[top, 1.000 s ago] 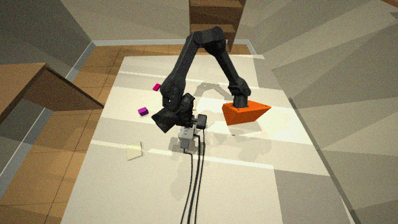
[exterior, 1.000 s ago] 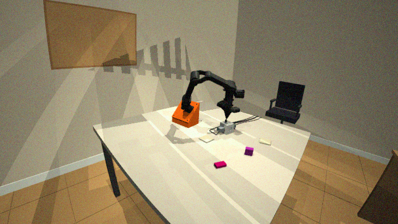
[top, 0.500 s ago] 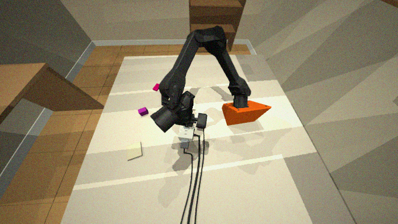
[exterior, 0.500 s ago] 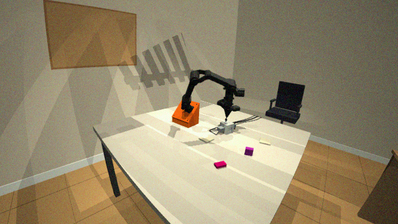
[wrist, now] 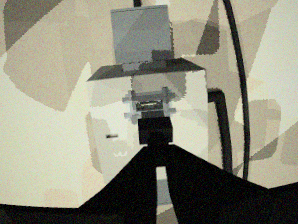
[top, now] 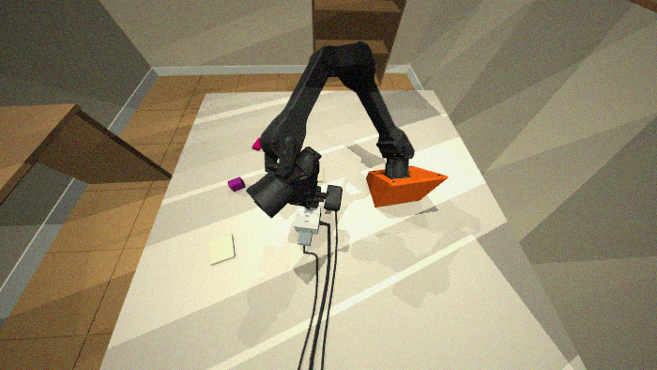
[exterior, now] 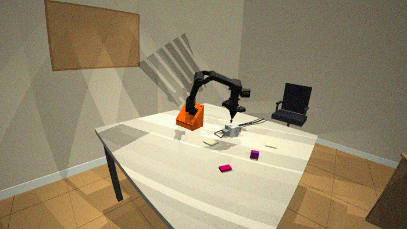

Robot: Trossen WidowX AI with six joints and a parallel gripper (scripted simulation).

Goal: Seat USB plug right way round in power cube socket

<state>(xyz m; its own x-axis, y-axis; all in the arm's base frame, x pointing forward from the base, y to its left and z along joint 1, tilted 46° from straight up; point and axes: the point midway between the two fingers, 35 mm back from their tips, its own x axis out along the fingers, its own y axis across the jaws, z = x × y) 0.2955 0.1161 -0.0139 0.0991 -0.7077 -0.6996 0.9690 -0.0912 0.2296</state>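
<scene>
The dark USB plug is 2 cm below my gripper tip. Round my gripper tip: pale flat card: 29 cm ahead, 13 cm below, 9 cm to the left.
</scene>
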